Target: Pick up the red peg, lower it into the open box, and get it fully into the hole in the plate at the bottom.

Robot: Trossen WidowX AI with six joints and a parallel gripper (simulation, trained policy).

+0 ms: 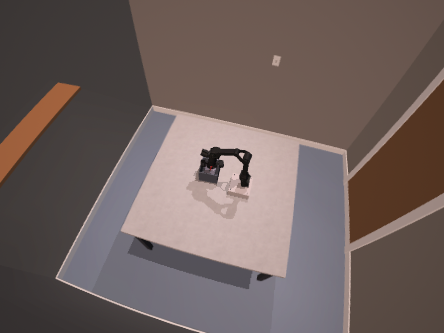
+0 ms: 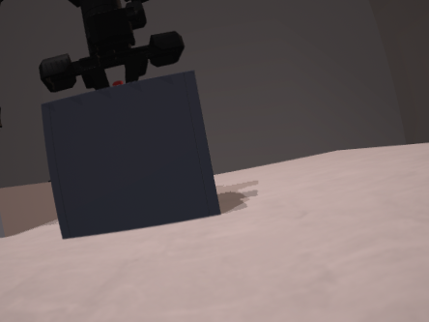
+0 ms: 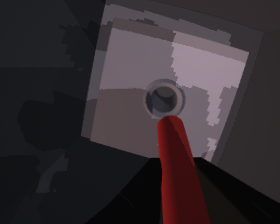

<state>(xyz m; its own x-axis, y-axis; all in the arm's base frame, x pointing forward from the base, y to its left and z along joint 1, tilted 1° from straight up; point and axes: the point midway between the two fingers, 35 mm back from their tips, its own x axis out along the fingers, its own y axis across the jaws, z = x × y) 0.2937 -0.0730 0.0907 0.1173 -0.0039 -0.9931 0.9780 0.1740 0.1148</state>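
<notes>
The red peg lies 10 mm above my gripper tip. The rest, counted from my gripper tip: plate 70 mm below, 10 mm to the right, 10 mm ahead.
</notes>
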